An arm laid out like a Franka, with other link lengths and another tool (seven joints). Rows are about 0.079 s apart.
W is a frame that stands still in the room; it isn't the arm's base.
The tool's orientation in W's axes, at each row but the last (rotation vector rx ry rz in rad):
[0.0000 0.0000 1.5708]
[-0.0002 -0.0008 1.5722]
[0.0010 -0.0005 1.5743]
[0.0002 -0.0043 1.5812]
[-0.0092 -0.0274 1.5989]
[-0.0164 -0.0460 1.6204]
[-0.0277 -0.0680 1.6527]
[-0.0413 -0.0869 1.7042]
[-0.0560 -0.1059 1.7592]
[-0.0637 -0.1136 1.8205]
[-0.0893 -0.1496 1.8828]
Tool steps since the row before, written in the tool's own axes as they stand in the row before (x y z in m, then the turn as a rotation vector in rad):
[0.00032 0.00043 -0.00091 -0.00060 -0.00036 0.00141]
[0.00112 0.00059 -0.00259 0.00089 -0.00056 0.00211]
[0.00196 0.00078 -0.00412 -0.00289 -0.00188 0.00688]
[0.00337 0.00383 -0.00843 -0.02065 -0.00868 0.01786]
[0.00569 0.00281 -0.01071 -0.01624 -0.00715 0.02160]
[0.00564 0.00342 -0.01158 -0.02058 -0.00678 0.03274]
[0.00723 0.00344 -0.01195 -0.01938 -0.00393 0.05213]
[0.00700 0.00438 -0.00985 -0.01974 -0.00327 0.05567]
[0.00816 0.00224 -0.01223 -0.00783 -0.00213 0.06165]
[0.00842 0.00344 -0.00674 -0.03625 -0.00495 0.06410]
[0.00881 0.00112 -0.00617 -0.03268 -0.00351 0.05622]
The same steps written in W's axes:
[-0.00043 0.00032 -0.00091 0.00036 -0.00060 0.00141]
[-0.00059 0.00112 -0.00259 0.00056 0.00089 0.00211]
[-0.00079 0.00196 -0.00412 0.00189 -0.00289 0.00688]
[-0.00384 0.00335 -0.00843 0.00885 -0.02061 0.01782]
[-0.00272 0.00574 -0.01071 0.00711 -0.01629 0.02158]
[-0.00325 0.00569 -0.01161 0.00652 -0.02086 0.03261]
[-0.00332 0.00725 -0.01197 0.00244 -0.02044 0.05182]
[-0.00450 0.00669 -0.01001 0.00156 -0.02100 0.05528]
[-0.00256 0.00808 -0.01222 -0.00239 -0.00977 0.06136]
[-0.00472 0.00760 -0.00694 0.00718 -0.03669 0.06364]
[-0.00295 0.00839 -0.00615 0.00579 -0.03328 0.05568]

